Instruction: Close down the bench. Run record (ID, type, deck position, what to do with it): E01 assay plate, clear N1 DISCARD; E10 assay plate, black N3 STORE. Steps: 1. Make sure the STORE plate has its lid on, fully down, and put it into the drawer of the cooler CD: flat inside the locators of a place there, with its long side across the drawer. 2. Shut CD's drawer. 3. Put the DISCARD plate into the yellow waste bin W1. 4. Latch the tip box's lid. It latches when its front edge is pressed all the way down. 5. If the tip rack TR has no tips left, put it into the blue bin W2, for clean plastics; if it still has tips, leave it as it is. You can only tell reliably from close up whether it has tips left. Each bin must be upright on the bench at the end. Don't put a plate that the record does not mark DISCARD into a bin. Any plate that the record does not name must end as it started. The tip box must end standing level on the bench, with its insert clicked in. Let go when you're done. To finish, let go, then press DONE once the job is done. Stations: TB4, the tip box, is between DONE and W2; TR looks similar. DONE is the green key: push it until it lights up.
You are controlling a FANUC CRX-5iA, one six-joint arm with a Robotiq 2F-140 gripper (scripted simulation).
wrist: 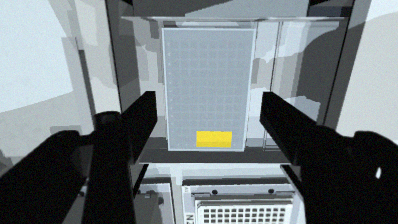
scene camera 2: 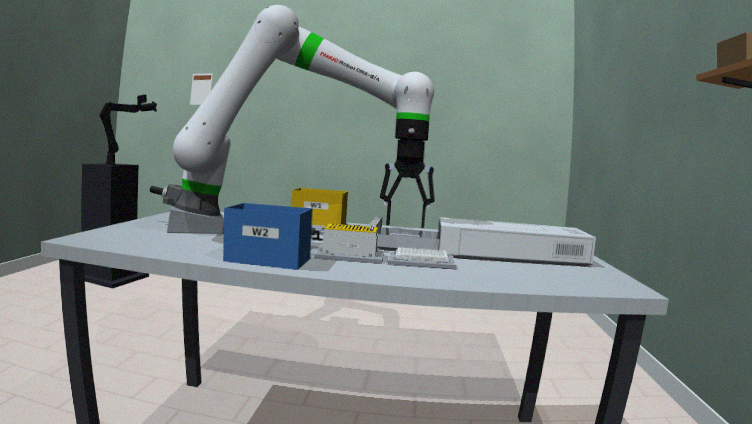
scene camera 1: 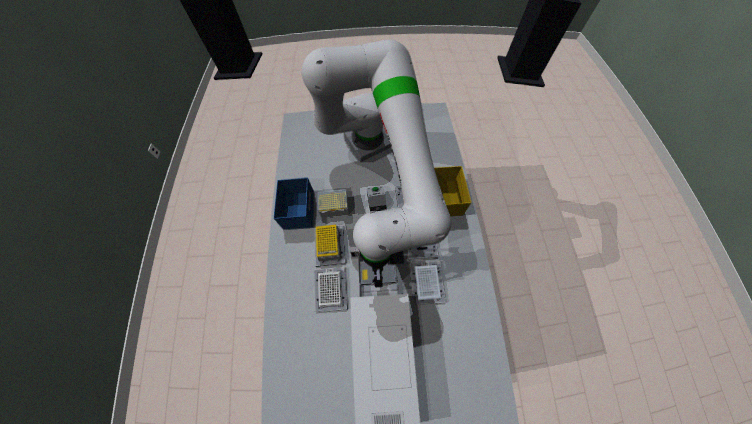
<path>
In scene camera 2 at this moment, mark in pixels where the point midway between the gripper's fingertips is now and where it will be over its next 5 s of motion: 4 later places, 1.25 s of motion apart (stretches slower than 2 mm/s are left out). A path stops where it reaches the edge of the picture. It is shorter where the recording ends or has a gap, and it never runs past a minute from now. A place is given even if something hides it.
The gripper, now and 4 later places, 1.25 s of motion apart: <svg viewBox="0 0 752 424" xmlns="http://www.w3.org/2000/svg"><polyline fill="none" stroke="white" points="405,226 406,210 406,197 361,207 347,216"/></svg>
</path>
